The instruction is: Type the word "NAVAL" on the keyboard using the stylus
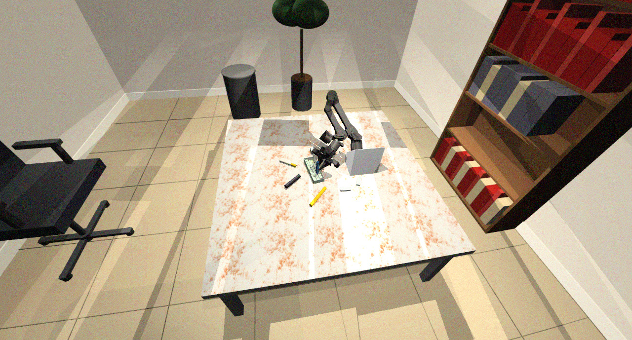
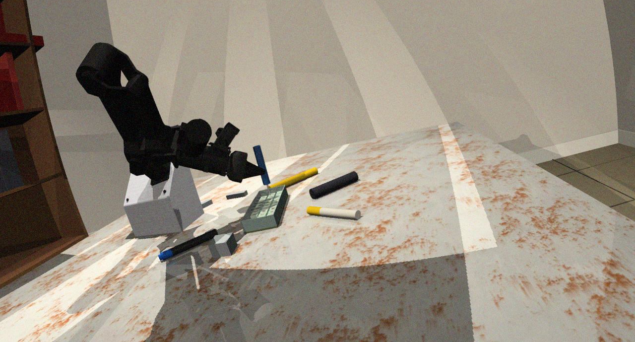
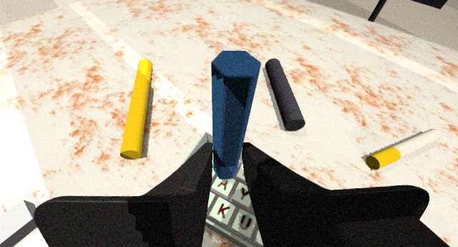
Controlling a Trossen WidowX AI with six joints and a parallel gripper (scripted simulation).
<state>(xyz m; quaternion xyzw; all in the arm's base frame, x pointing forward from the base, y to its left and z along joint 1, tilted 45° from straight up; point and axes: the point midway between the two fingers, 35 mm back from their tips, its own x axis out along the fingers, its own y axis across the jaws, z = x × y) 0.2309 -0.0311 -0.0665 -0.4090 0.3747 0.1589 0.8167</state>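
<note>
Right now my gripper tip is 2 cm above the blue stylus. The rest, counted from my gripper tip: white-and-yellow marker: 15 cm to the right, 14 cm ahead, 7 cm below; dark cylinder: 15 cm ahead, 7 cm below; yellow marker: 15 cm to the left, 7 cm below, 3 cm ahead.
</note>
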